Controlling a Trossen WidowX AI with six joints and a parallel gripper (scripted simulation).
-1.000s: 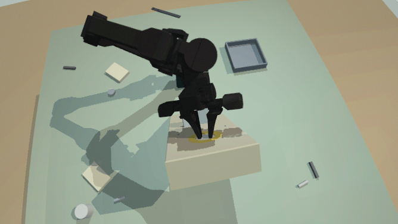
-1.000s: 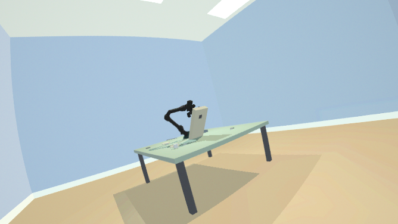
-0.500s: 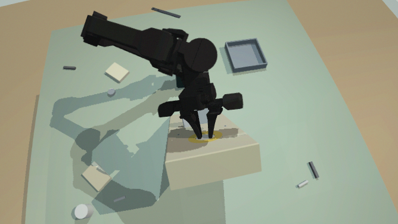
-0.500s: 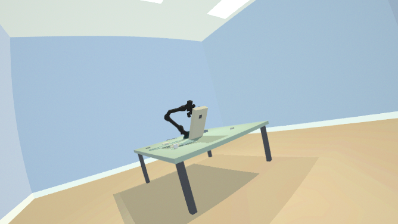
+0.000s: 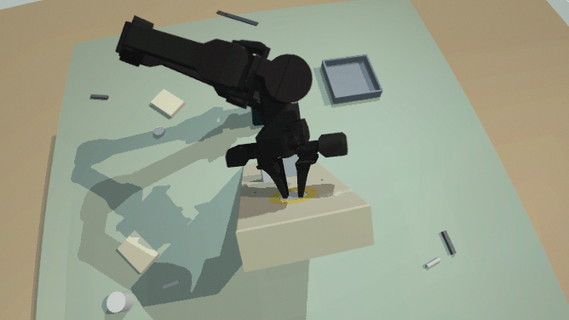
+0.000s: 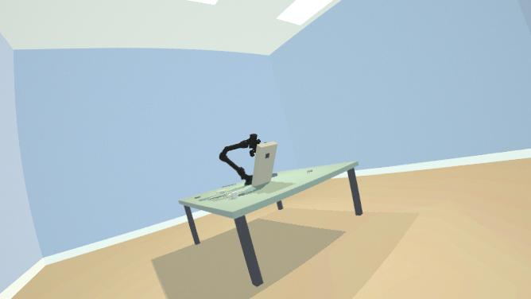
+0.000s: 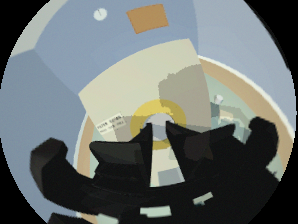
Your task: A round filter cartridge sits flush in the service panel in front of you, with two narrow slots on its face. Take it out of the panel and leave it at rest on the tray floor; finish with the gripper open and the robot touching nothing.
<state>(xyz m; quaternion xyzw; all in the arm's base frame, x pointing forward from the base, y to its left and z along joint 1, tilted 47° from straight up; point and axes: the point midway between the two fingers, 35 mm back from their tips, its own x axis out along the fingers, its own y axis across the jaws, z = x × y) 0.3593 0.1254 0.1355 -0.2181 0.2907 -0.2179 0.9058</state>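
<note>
Now: the grey tray 41 cm behind my gripper tip, 30 cm to the left of it and 26 cm below it. Also, from my gripper tip: filter cartridge: 1 cm ahead, 1 cm below.
</note>
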